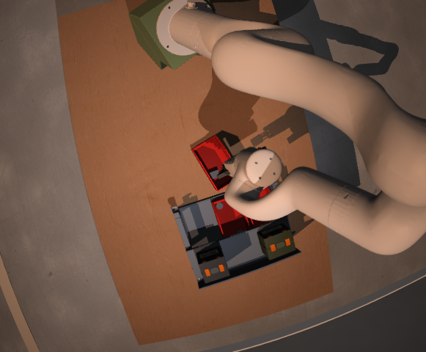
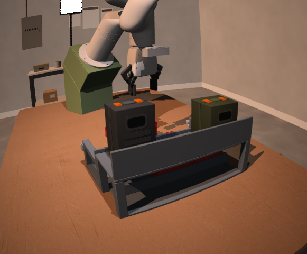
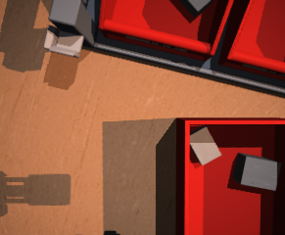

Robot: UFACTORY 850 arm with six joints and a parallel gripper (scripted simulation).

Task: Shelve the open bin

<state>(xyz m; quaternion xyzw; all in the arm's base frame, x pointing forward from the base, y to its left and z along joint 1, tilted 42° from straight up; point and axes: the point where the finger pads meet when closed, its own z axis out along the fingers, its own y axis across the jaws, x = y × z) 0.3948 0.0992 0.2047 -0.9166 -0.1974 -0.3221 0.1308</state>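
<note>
The red bin lies 130 mm below my hand, 50 mm to the right of it and 10 mm ahead of it. Round my hand: grey part (160 mm ahead, 150 mm below, 80 mm to the left); grey shelf (240 mm ahead, 100 mm below, 20 mm to the left); dark part (150 mm below, 50 mm to the right, 50 mm ahead).
</note>
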